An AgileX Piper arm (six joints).
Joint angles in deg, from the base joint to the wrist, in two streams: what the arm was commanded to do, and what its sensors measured. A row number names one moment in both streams.
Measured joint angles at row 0: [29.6, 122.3, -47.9, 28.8, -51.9, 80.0]
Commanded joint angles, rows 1 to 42: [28.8, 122.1, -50.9, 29.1, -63.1, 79.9]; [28.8, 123.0, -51.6, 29.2, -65.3, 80.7]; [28.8, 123.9, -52.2, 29.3, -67.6, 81.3]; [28.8, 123.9, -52.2, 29.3, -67.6, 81.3]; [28.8, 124.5, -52.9, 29.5, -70.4, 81.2]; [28.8, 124.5, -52.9, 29.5, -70.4, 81.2]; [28.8, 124.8, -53.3, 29.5, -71.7, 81.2]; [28.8, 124.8, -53.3, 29.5, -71.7, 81.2]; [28.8, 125.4, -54.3, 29.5, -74.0, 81.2]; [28.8, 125.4, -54.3, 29.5, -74.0, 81.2]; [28.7, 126.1, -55.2, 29.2, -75.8, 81.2]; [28.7, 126.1, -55.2, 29.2, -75.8, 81.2]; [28.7, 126.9, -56.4, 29.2, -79.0, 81.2]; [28.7, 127.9, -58.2, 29.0, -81.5, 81.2]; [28.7, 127.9, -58.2, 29.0, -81.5, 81.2]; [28.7, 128.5, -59.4, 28.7, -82.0, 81.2]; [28.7, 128.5, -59.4, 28.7, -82.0, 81.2]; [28.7, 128.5, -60.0, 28.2, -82.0, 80.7]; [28.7, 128.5, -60.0, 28.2, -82.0, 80.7]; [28.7, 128.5, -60.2, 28.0, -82.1, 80.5]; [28.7, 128.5, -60.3, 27.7, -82.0, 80.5]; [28.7, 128.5, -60.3, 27.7, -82.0, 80.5]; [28.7, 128.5, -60.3, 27.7, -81.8, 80.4]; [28.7, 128.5, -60.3, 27.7, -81.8, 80.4]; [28.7, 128.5, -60.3, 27.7, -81.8, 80.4]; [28.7, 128.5, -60.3, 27.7, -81.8, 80.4]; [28.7, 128.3, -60.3, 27.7, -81.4, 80.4]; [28.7, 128.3, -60.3, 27.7, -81.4, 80.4]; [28.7, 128.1, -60.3, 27.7, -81.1, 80.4]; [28.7, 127.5, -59.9, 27.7, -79.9, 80.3]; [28.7, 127.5, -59.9, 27.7, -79.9, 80.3]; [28.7, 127.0, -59.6, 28.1, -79.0, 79.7]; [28.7, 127.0, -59.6, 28.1, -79.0, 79.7]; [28.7, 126.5, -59.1, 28.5, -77.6, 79.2]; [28.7, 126.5, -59.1, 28.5, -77.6, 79.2]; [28.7, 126.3, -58.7, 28.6, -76.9, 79.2]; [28.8, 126.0, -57.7, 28.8, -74.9, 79.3]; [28.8, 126.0, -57.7, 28.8, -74.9, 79.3]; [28.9, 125.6, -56.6, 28.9, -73.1, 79.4]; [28.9, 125.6, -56.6, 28.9, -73.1, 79.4]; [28.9, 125.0, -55.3, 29.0, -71.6, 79.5]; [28.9, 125.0, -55.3, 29.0, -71.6, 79.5]
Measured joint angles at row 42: [31.6, 126.7, -52.1, 34.5, -55.1, 79.8]
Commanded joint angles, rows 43 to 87: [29.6, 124.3, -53.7, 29.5, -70.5, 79.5]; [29.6, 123.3, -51.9, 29.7, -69.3, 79.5]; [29.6, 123.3, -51.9, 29.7, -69.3, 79.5]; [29.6, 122.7, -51.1, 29.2, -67.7, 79.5]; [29.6, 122.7, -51.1, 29.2, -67.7, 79.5]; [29.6, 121.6, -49.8, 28.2, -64.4, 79.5]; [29.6, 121.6, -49.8, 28.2, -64.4, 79.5]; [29.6, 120.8, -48.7, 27.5, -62.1, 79.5]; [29.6, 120.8, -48.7, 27.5, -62.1, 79.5]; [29.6, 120.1, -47.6, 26.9, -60.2, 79.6]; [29.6, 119.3, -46.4, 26.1, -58.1, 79.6]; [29.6, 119.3, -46.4, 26.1, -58.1, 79.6]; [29.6, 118.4, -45.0, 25.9, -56.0, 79.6]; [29.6, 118.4, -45.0, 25.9, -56.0, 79.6]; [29.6, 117.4, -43.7, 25.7, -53.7, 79.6]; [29.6, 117.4, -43.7, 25.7, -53.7, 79.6]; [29.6, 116.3, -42.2, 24.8, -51.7, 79.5]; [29.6, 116.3, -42.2, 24.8, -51.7, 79.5]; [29.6, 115.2, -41.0, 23.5, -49.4, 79.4]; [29.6, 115.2, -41.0, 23.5, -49.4, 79.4]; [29.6, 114.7, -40.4, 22.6, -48.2, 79.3]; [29.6, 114.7, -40.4, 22.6, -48.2, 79.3]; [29.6, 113.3, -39.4, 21.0, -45.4, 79.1]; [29.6, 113.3, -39.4, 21.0, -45.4, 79.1]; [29.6, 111.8, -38.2, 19.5, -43.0, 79.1]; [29.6, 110.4, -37.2, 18.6, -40.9, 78.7]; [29.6, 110.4, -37.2, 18.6, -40.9, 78.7]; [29.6, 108.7, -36.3, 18.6, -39.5, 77.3]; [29.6, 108.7, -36.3, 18.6, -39.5, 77.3]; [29.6, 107.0, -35.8, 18.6, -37.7, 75.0]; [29.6, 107.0, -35.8, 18.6, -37.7, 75.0]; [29.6, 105.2, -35.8, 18.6, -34.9, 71.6]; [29.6, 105.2, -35.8, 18.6, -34.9, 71.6]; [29.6, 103.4, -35.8, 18.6, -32.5, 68.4]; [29.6, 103.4, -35.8, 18.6, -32.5, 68.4]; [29.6, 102.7, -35.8, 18.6, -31.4, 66.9]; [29.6, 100.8, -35.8, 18.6, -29.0, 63.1]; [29.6, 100.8, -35.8, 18.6, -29.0, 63.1]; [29.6, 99.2, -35.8, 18.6, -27.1, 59.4]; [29.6, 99.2, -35.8, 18.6, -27.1, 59.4]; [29.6, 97.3, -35.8, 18.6, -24.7, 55.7]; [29.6, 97.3, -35.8, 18.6, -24.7, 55.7]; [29.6, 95.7, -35.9, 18.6, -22.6, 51.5]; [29.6, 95.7, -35.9, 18.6, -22.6, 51.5]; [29.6, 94.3, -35.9, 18.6, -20.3, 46.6]
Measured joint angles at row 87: [29.7, 96.5, -35.7, 19.3, -23.8, 53.9]
